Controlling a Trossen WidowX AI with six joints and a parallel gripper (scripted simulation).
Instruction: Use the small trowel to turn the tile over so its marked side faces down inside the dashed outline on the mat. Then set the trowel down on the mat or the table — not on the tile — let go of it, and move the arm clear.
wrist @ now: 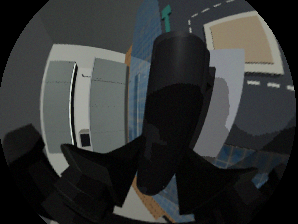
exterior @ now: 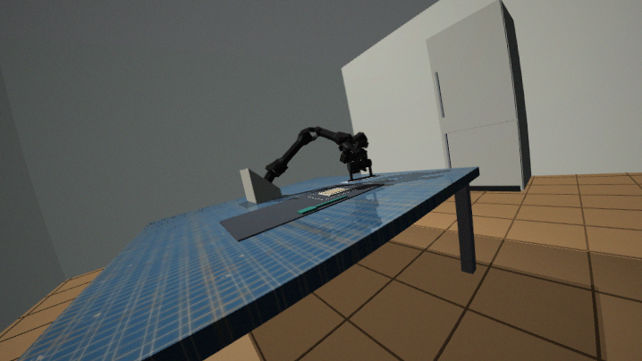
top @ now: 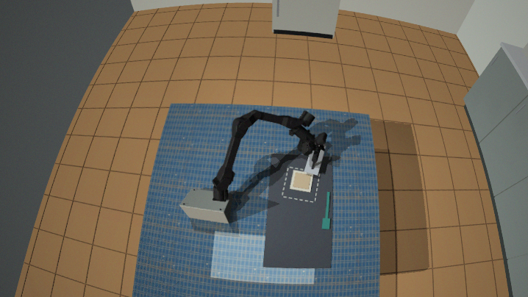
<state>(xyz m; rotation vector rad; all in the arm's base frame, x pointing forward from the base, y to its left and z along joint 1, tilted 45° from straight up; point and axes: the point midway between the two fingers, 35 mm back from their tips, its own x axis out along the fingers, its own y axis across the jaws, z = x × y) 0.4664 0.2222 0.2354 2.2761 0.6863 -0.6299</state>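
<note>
My gripper tip is now 50 mm short of the teal trowel, 330 mm to the left of it and 80 mm above it. Also, from my gripper tip: white tile: 100 mm behind, 150 mm to the right, 80 mm below.
</note>
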